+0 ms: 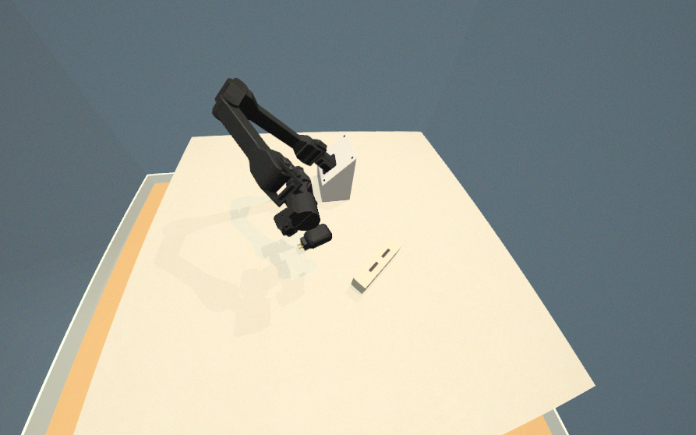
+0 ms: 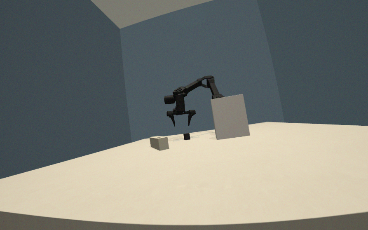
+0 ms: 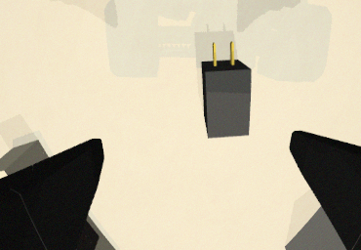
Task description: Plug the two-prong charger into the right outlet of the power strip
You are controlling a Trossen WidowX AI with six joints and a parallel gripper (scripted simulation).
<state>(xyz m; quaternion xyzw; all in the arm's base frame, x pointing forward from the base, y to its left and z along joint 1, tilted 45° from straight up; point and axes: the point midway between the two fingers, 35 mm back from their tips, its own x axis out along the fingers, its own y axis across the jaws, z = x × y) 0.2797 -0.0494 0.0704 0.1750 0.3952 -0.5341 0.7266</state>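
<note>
Right now my gripper tip is 7 cm above the black charger, 2 cm to the left of it and 1 cm past it.
</note>
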